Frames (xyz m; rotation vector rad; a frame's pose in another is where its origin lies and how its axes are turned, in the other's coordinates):
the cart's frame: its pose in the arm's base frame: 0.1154 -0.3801 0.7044 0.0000 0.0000 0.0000
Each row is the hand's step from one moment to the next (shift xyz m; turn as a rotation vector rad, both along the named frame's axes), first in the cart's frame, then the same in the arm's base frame.
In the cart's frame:
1: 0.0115 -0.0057 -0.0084 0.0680 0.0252 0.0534
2: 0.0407 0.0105 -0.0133 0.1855 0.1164 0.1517
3: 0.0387 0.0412 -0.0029 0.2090 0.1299 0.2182
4: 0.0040 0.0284 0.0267 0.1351 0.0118 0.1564
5: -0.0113 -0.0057 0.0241 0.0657 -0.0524 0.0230
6: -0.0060 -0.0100 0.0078 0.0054 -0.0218 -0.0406
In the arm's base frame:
1: 0.0115 -0.0057 -0.0084 0.0680 0.0252 0.0534
2: 0.0407 0.0105 -0.0133 0.1855 0.1164 0.1517
3: 0.0387 0.0412 -0.0029 0.2090 0.1299 0.2182
4: 0.0040 0.0284 0.0267 0.1351 0.0118 0.1564
5: -0.0113 -0.0057 0.0241 0.0657 -0.0524 0.0230
6: -0.0060 -0.0100 0.0078 0.0054 -0.0218 -0.0406

